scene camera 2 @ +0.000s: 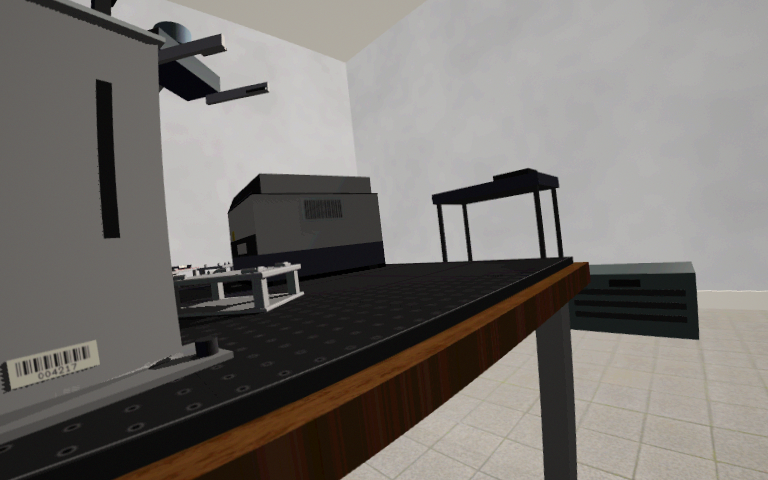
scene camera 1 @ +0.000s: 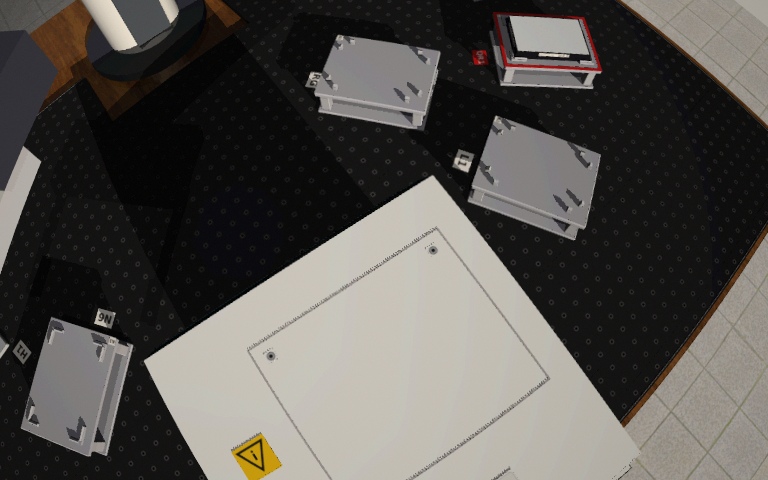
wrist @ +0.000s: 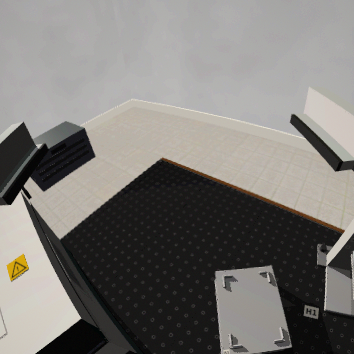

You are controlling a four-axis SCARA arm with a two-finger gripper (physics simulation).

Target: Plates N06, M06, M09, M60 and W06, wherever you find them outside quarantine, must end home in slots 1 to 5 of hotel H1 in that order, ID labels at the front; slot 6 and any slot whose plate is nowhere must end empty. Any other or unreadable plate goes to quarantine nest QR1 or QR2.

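Where they show: gripper, fingertip midpoint: (scene camera 2: 248, 66) (wrist: 162, 114); arm's base, link origin: (scene camera 1: 147, 31).
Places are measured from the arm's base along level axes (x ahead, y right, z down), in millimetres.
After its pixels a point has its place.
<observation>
A plate with a pale top (scene camera 1: 549, 35) {x 569, y -464, z -77 mm} sits on the red-rimmed quarantine nest QR1 (scene camera 1: 593, 67) {x 652, y -484, z -62 mm}; its small front label is unreadable. The nests by the labels RG (scene camera 1: 376, 73) {x 447, y -207, z -63 mm} and L1 (scene camera 1: 538, 169) {x 713, y -266, z -63 mm} hold no plate. A nest (scene camera 1: 73, 384) {x 529, y 400, z -63 mm} (wrist: 252, 310) {x 517, y 405, z -63 mm} by the N6 label also bears no plate. Part of hotel H1 shows as a tall grey housing (scene camera 2: 56, 186) {x 351, y 643, z -137 mm} in scene camera 2 and at the right edge of the wrist view (wrist: 340, 290) {x 356, y 552, z -21 mm}; its slots are hidden. My gripper (scene camera 2: 245, 65) {x 603, y 340, z -441 mm} (wrist: 162, 114) {x 603, y 340, z -441 mm} is open and empty, high above the table. QR2 does not show.
A large pale instrument (scene camera 1: 396, 316) {x 764, y 38, z -264 mm} (scene camera 2: 317, 226) {x 782, y 243, z -137 mm} (wrist: 45, 300) {x 704, y 207, z -264 mm} with a yellow warning sign stands among the nests. The arm's round base (scene camera 1: 147, 56) {x 87, y 32, z -20 mm} is at upper left. A dark stand (scene camera 2: 481, 191) and a dark drawer cabinet (scene camera 2: 634, 294) (wrist: 65, 155) are beyond the wood-edged table (scene camera 2: 339, 407) {x 461, y 750, z 1 mm}.
</observation>
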